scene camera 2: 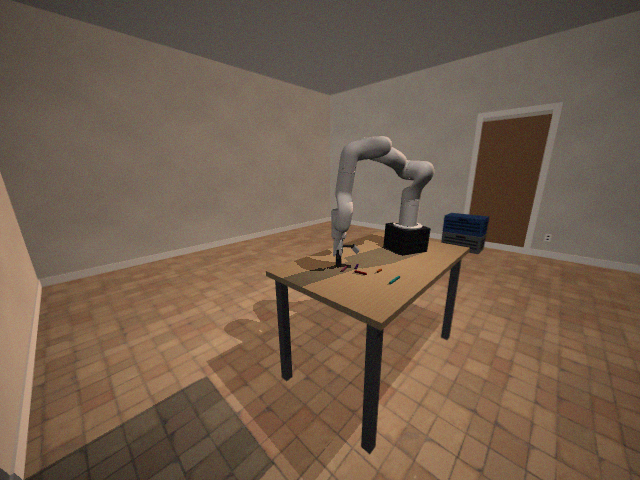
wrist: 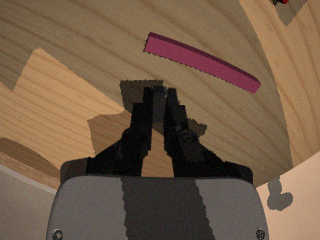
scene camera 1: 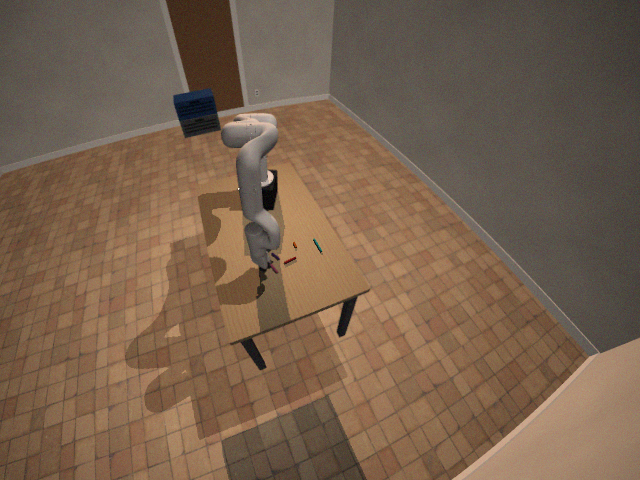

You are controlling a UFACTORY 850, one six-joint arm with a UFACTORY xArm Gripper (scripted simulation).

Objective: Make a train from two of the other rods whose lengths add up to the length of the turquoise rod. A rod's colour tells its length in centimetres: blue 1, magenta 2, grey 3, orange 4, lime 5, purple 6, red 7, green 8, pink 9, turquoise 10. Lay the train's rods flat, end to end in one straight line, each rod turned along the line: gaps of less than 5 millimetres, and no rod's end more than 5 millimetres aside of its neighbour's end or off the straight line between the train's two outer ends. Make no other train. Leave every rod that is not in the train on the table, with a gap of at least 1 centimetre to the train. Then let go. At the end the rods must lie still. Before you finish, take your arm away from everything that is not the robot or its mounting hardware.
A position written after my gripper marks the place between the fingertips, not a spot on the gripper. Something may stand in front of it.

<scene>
In view: my gripper (wrist: pixel 158 101) and a pink rod (wrist: pixel 157 44).
</scene>
